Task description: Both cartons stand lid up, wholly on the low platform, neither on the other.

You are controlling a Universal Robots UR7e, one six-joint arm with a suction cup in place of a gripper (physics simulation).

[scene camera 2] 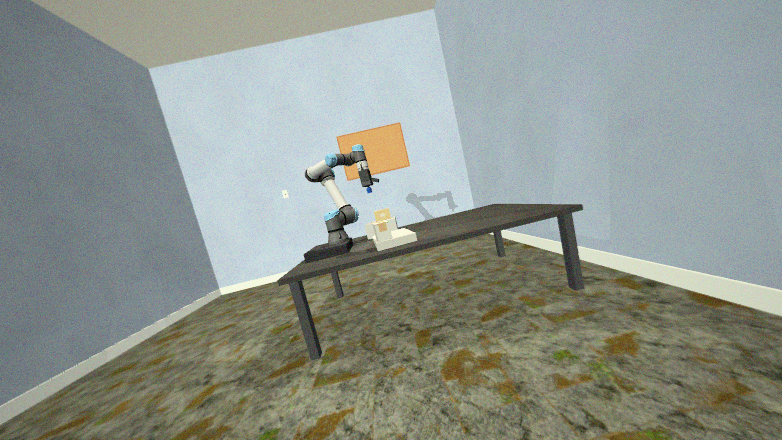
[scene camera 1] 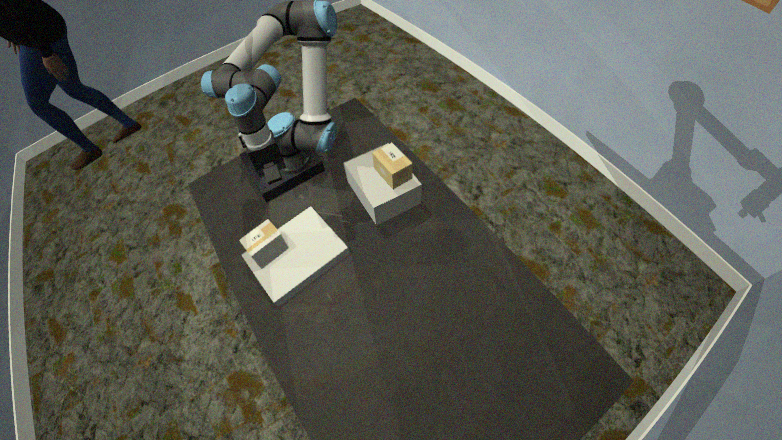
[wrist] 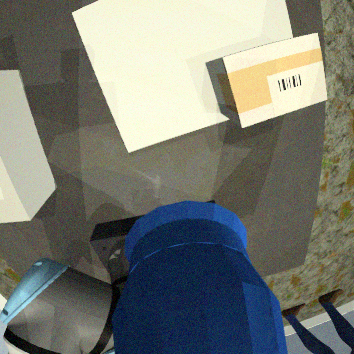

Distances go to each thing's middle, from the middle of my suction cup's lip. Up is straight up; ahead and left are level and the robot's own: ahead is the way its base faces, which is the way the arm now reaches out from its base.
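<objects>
With the low white platform [scene camera 1: 314, 248], I find my suction cup 8 cm short of it, 5 cm to the left of it and 34 cm above it. The tan carton [scene camera 1: 395, 168] is 2 cm behind my suction cup and 40 cm to the left of it, sitting 20 cm below it. As for the taller white block [scene camera 1: 382, 203], it is 4 cm behind my suction cup, 36 cm to the left of it and 30 cm below it.
</objects>
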